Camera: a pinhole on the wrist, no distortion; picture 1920 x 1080 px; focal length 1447.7 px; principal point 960.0 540.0 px. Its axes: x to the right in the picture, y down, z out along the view. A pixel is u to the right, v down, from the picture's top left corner.
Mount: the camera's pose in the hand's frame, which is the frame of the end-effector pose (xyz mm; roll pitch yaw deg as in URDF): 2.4 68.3 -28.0 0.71 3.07 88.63
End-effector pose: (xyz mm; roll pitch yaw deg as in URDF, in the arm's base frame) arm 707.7 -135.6 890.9 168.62 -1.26 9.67
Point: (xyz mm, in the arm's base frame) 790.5 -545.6 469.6
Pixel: 1580 572
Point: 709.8 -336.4 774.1
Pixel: 1681 863
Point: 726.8 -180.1 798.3
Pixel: 419 467
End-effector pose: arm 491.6 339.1 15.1 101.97 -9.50 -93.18
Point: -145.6 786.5 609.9
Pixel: outside the picture
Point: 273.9 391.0 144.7
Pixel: 1594 707
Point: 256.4 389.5 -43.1
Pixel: 500 814
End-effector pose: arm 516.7 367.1 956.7 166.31 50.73 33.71
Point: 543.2 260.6 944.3
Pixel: 1258 832
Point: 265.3 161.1 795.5
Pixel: 401 869
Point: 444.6 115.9 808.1
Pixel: 1054 625
